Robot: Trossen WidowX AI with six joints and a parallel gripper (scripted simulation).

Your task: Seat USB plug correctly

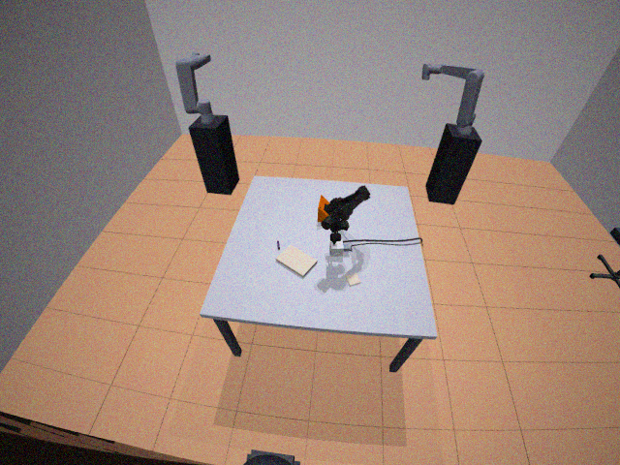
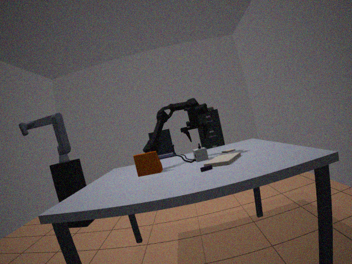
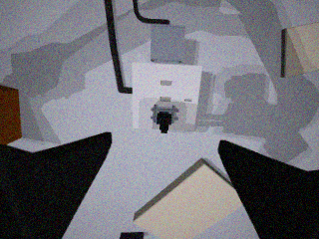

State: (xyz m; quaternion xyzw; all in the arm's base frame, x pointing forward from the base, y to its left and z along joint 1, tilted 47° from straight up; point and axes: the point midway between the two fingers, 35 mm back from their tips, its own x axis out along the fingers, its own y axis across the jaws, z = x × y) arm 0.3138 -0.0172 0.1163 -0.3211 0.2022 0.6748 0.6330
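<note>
My gripper tip is 4 cm above the dark USB plug. Also, from my gripper tip: tan board 11 cm ahead, 21 cm to the right, 12 cm below; purple piece 1 cm ahead, 35 cm to the right, 12 cm below; tan pad 20 cm ahead, 15 cm to the left, 13 cm below.
</note>
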